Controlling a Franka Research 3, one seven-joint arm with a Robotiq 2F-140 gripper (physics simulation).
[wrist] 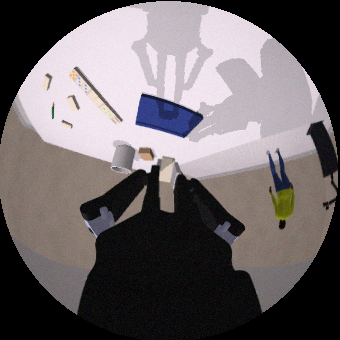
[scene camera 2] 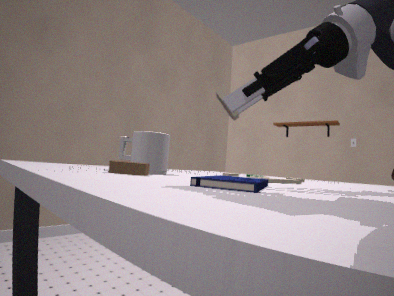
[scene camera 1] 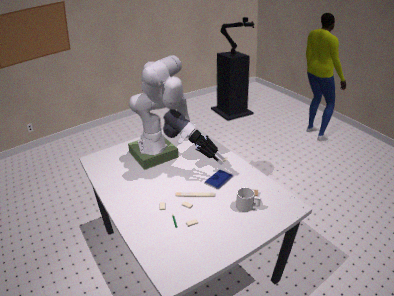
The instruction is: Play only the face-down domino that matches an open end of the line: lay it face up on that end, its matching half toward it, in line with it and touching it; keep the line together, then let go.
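The line of face-up dominoes (scene camera 1: 195, 194) (wrist: 95, 95) lies straight on the table; in the wrist view it has orange pips at its upper-left end, blue pips further along and small green pips toward the lower-right end. Three loose cream dominoes, one (scene camera 1: 162, 206) (wrist: 47, 81), another (scene camera 1: 187, 205) (wrist: 73, 103) and a third (scene camera 1: 192, 222) (wrist: 67, 124), lie apart with no pips showing. My gripper (scene camera 1: 220, 158) (scene camera 2: 234, 104) (wrist: 166, 165) is shut on a cream domino (scene camera 2: 226, 105), held tilted in the air above and beyond the blue book. Its pips cannot be read.
The blue book (scene camera 1: 219, 179) (scene camera 2: 230, 183) (wrist: 167, 116) lies between the gripper and the line. A grey mug (scene camera 1: 245, 199) (scene camera 2: 151, 152) (wrist: 123, 158) stands beside a brown block (scene camera 1: 256, 192) (scene camera 2: 129, 168) (wrist: 146, 153). A green pencil-like stick (scene camera 1: 174, 221) (wrist: 53, 110) lies among the loose dominoes.
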